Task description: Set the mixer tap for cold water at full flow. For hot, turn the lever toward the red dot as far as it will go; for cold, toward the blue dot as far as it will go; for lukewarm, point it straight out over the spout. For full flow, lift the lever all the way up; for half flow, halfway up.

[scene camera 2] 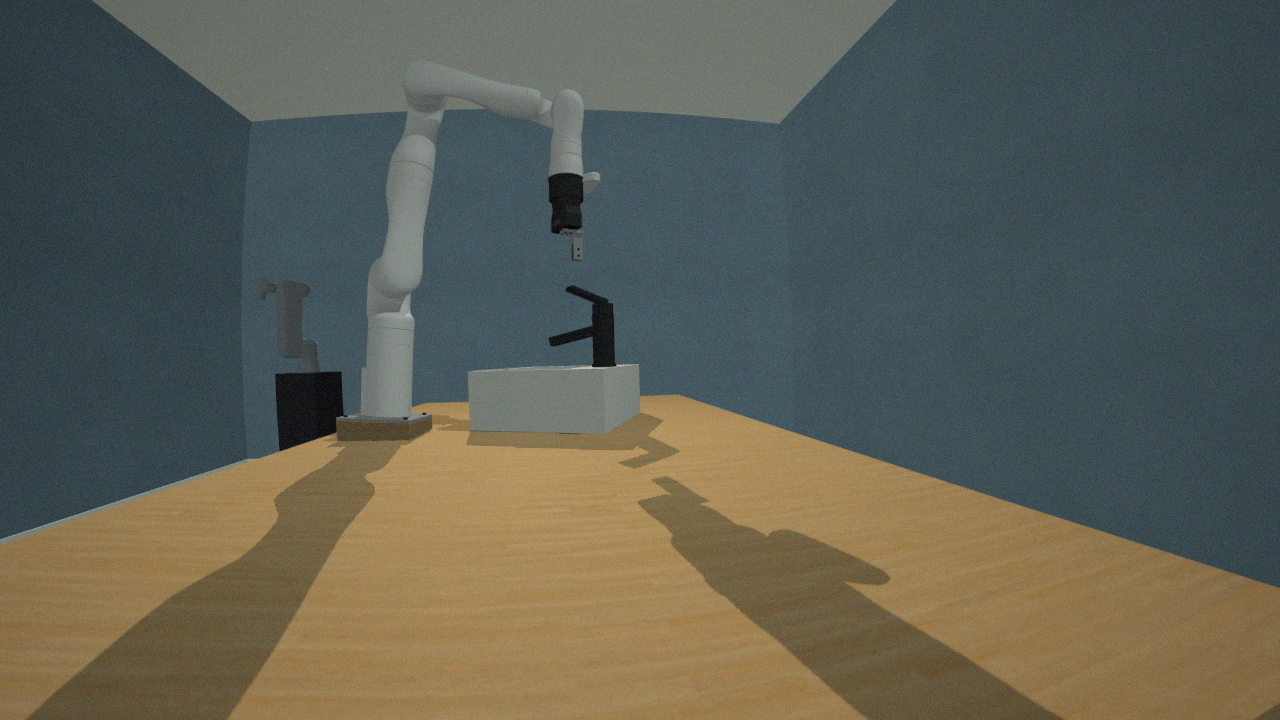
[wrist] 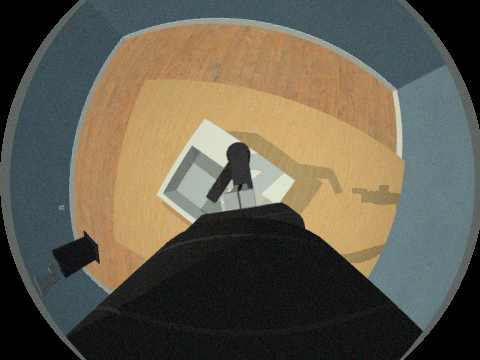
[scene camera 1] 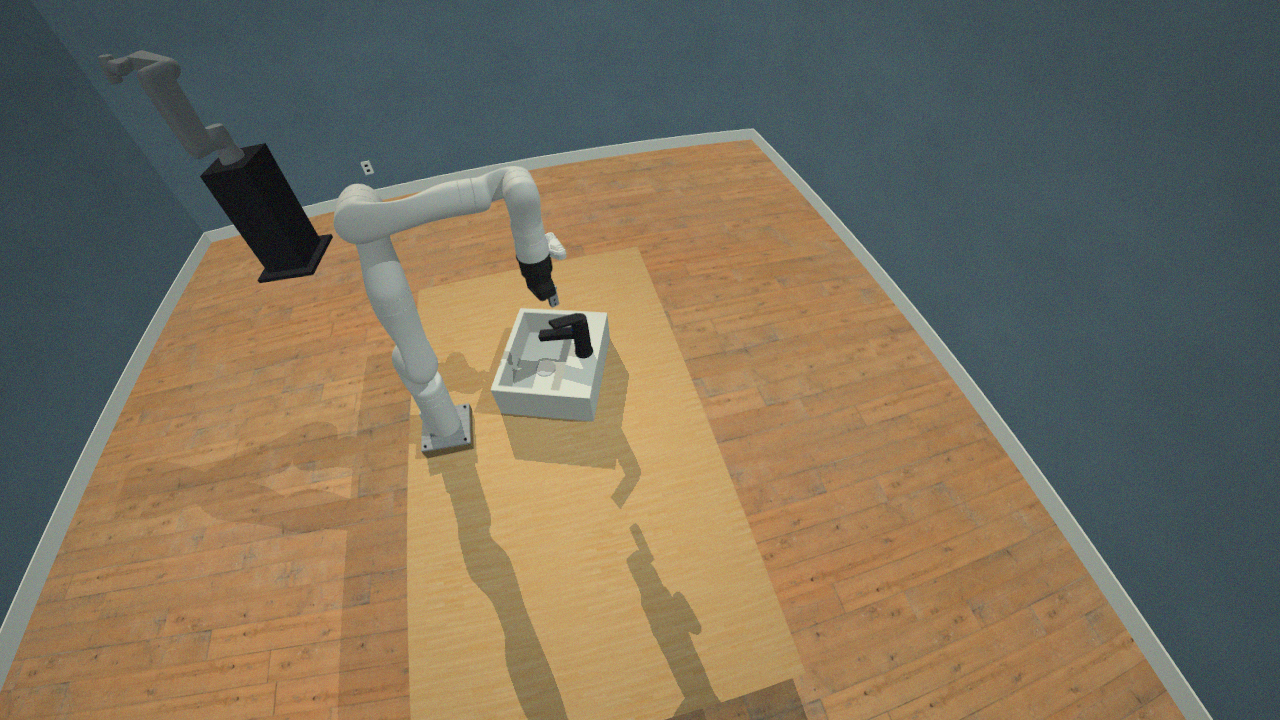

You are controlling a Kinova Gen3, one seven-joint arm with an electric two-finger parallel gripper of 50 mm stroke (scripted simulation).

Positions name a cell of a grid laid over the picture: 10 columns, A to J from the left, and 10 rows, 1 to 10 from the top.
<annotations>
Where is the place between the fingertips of my gripper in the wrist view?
At F6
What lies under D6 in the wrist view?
A white basin.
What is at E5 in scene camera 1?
My gripper.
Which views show my gripper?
Scene camera 2, the wrist view and scene camera 1: all of them.
</annotations>
